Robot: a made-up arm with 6 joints.
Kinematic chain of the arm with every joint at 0, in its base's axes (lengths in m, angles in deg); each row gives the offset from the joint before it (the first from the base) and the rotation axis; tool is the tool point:
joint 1: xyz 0 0 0.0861 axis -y
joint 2: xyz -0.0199 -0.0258 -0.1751 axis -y
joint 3: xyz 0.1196 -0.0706 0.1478 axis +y
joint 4: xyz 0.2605 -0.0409 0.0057 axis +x
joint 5: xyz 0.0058 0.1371 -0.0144 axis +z
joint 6: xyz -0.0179 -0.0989 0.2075 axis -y
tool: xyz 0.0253 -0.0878 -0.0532
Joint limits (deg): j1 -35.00..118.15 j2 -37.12..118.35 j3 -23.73..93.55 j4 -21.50..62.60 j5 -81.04..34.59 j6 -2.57..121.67
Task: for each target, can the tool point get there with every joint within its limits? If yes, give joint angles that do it. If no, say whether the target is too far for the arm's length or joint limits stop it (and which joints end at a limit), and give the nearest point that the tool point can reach.
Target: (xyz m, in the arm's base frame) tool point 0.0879 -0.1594 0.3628
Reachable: yes | joints 47.27 -7.67 1.40 12.80 -63.90 54.84
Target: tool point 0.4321 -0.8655 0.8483
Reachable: no: too far | nearest point 0.3002 -0.3566 0.6156 | short by 0.575 m
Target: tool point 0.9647 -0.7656 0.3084
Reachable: no: too far | nearest point 0.5932 -0.3566 0.2228 | short by 0.559 m
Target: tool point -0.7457 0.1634 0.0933
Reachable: no: joint limits stop it (at a limit: joint 2, joint 3, joint 4, joint 5) | nearest point -0.6582 -0.0538 0.0925 | short by 0.234 m
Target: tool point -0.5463 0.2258 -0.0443
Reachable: no: joint limits stop it (at a limit: joint 2, joint 3, joint 4, joint 5, joint 6) | nearest point -0.4507 0.0392 -0.0215 | short by 0.211 m
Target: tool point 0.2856 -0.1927 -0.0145
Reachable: yes | joints -18.90 14.48 70.15 14.59 -54.35 74.22
